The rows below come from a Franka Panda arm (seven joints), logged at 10 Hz.
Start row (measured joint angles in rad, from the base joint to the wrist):
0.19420, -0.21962, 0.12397, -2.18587, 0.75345, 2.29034, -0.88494
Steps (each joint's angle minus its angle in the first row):
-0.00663, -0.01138, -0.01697, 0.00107, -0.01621, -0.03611, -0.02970
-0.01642, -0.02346, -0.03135, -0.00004, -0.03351, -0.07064, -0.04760
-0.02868, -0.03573, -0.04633, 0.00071, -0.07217, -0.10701, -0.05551
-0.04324, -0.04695, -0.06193, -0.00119, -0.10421, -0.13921, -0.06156
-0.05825, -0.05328, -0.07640, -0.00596, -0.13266, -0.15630, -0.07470
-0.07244, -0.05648, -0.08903, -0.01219, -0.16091, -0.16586, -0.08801
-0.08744, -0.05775, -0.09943, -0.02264, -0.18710, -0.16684, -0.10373
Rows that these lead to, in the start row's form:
0.18757, -0.23100, 0.10700, -2.18480, 0.73724, 2.25423, -0.91464
0.17778, -0.24308, 0.09262, -2.18591, 0.71994, 2.21970, -0.93254
0.16552, -0.25535, 0.07764, -2.18516, 0.68128, 2.18333, -0.94045
0.15096, -0.26657, 0.06204, -2.18706, 0.64924, 2.15113, -0.94650
0.13595, -0.27290, 0.04757, -2.19183, 0.62079, 2.13404, -0.95964
0.12176, -0.27610, 0.03494, -2.19806, 0.59254, 2.12448, -0.97295
0.10676, -0.27737, 0.02454, -2.20851, 0.56635, 2.12350, -0.98867

